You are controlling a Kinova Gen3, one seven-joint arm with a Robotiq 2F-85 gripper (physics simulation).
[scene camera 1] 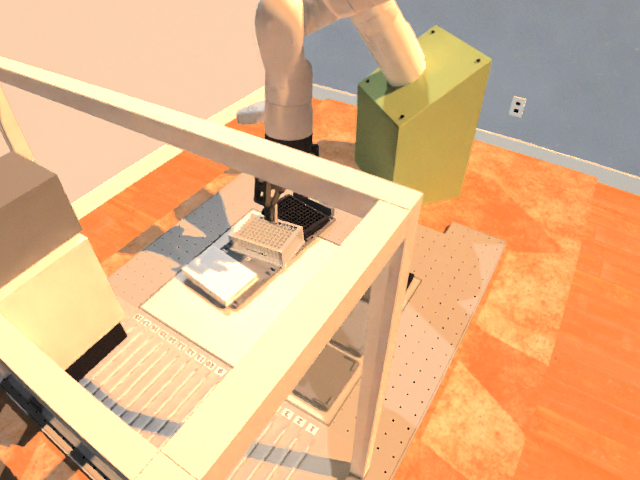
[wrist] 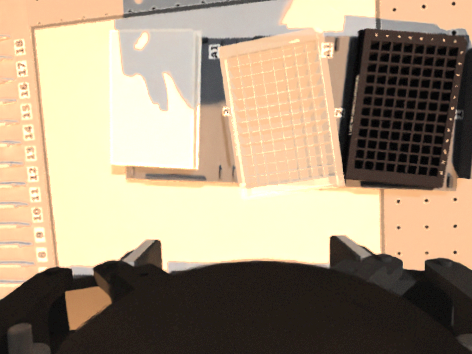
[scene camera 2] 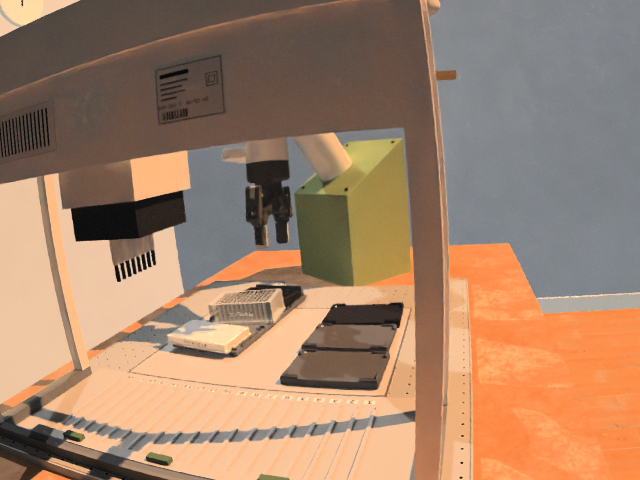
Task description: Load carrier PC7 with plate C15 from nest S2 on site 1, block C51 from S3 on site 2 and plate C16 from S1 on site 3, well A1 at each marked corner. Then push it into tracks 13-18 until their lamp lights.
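Pixels of known places: gripper, fingertip midpoint: (scene camera 1: 288, 210) (wrist: 245, 256) (scene camera 2: 273, 245); arm's base, link origin: (scene camera 1: 406, 71).
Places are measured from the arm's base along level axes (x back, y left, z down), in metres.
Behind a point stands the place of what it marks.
Carrier PC7 (scene camera 1: 264, 279) {x -0.488, y -0.076, z 0.245 m} (scene camera 2: 258, 331) {x -0.474, y -0.079, z 0.248 m} (wrist: 214, 145) {x -0.472, y -0.108, z 0.248 m} bears three pieces of labware. A dark plate (scene camera 1: 302, 214) {x -0.298, y -0.102, z 0.233 m} (scene camera 2: 290, 292) (wrist: 402, 110) {x -0.306, y -0.116, z 0.231 m} is on site 1. A clear gridded block (scene camera 1: 266, 235) {x -0.417, y -0.114, z 0.204 m} (scene camera 2: 247, 305) (wrist: 280, 115) {x -0.407, y -0.123, z 0.204 m} is on site 2, turned a little against the carrier's edges; whether it is fully seated I cannot tell. A white plate (scene camera 1: 219, 271) {x -0.521, y -0.156, z 0.231 m} (scene camera 2: 206, 335) (wrist: 150, 135) {x -0.528, y -0.125, z 0.232 m} is on site 3, roughly square to the carrier. "A1" marks show beside sites 2 and 3. My gripper (scene camera 1: 272, 217) (scene camera 2: 271, 241) {x -0.434, y -0.045, z 0.101 m} (wrist: 245, 256) {x -0.434, y -0.045, z 0.101 m} is open and empty, high above the carrier. Plate and block codes are not legible.
Numbered tracks (scene camera 1: 155, 366) {x -0.729, y -0.137, z 0.258 m} (scene camera 2: 206, 428) lie in front of the carrier. Three dark nests (scene camera 2: 336, 367) stand in a row to its right, without labware. A pale frame (scene camera 1: 330, 178) {x -0.725, y 0.186, z -0.221 m} (scene camera 2: 430, 258) {x -0.923, y 0.221, z 0.014 m} surrounds the deck. A pipetting head (scene camera 1: 56, 310) {x -0.846, y -0.011, z -0.100 m} (scene camera 2: 129, 217) {x -0.901, y -0.013, z -0.024 m} hangs at the left.
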